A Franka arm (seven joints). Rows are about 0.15 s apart.
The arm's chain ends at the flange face. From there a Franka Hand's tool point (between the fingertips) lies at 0.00 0.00 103.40 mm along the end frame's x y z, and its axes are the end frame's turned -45 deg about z.
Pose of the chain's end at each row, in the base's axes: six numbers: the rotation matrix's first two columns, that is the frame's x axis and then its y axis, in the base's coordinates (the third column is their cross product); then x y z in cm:
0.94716 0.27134 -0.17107 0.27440 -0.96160 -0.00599 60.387 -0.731 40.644
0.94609 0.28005 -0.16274 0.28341 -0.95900 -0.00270 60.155 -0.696 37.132
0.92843 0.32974 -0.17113 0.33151 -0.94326 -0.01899 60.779 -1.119 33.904
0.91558 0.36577 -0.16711 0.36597 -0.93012 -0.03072 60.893 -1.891 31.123
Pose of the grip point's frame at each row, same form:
0.47571 0.87182 -0.11673 0.86377 -0.48809 -0.12520 58.669 -1.158 30.457
0.46859 0.87614 -0.11317 0.86939 -0.48009 -0.11698 58.533 -1.146 26.930
0.42209 0.90015 -0.10758 0.89091 -0.43382 -0.13444 59.045 -1.523 23.718
0.38863 0.91633 -0.09644 0.90619 -0.39906 -0.13989 59.170 -2.233 20.933

